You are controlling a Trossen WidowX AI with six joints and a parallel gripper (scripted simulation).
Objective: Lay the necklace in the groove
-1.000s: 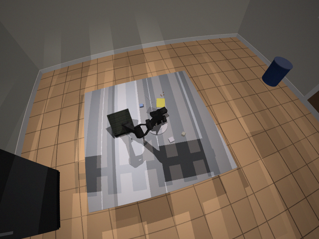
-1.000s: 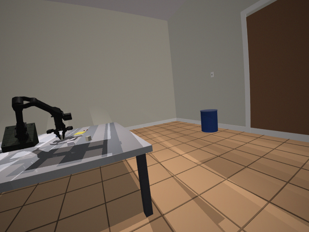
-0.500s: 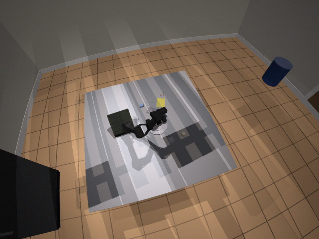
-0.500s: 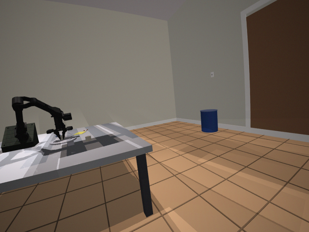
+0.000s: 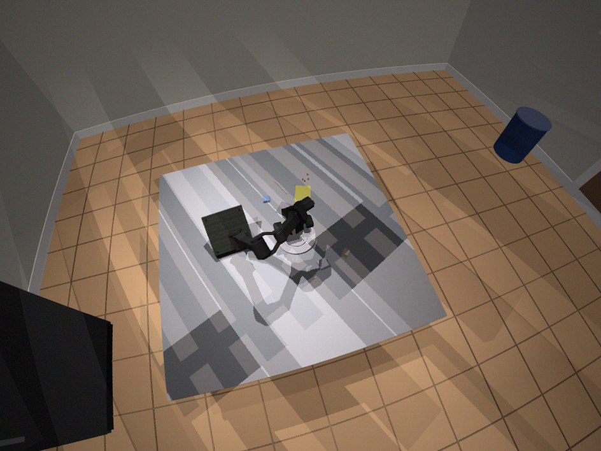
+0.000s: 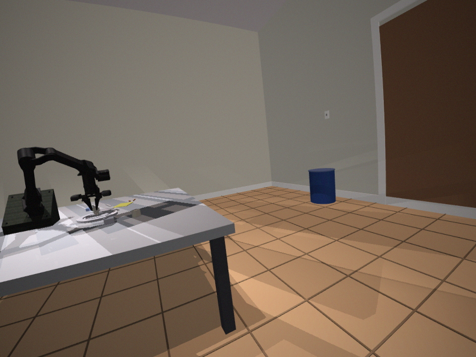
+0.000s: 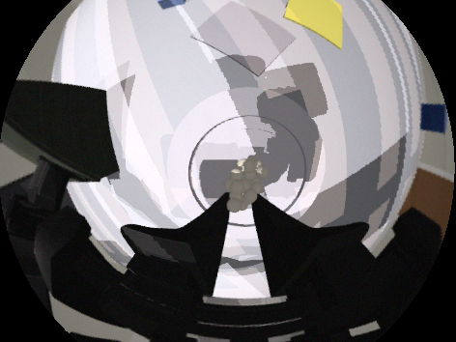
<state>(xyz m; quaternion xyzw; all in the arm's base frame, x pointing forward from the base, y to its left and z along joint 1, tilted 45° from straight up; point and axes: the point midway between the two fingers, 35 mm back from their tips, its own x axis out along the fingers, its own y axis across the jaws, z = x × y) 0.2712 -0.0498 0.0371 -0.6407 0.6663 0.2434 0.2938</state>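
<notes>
My gripper tip is 10 mm short of the round bead board and 30 mm above it. Round my gripper tip: grey card: 20 mm ahead, 180 mm to the left, 40 mm below; then beige cube: 200 mm ahead, 180 mm to the right, 20 mm below; then white block: 80 mm ahead, 190 mm to the right, 30 mm below.
</notes>
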